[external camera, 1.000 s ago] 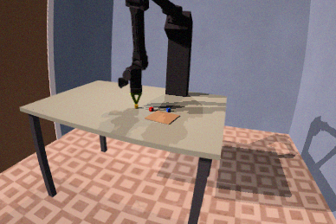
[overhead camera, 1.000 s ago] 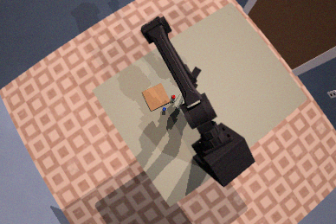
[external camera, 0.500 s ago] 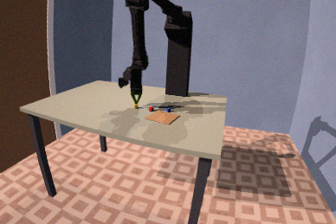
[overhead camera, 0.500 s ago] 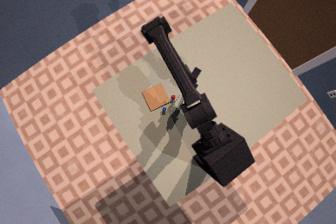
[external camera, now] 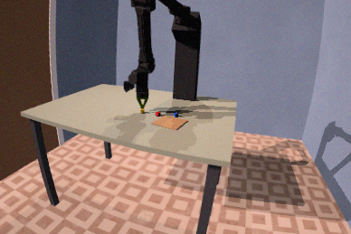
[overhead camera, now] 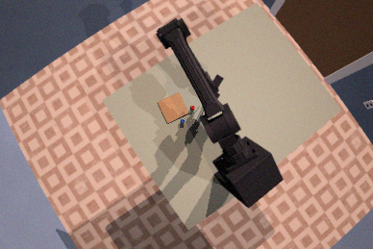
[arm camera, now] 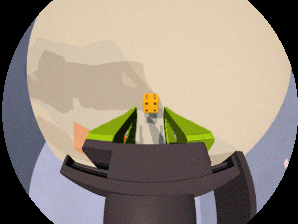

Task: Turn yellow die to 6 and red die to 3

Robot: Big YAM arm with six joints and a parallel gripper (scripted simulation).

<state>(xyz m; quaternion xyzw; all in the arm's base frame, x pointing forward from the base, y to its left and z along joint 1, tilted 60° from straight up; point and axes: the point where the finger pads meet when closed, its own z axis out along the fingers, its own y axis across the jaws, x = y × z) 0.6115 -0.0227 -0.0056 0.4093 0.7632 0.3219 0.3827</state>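
Now: the yellow die 3 cm below my hand. Round my hand: red die (3 cm behind, 9 cm to the left, 3 cm below); blue die (9 cm behind, 17 cm to the left, 3 cm below); orange mat (20 cm to the left, 4 cm below).
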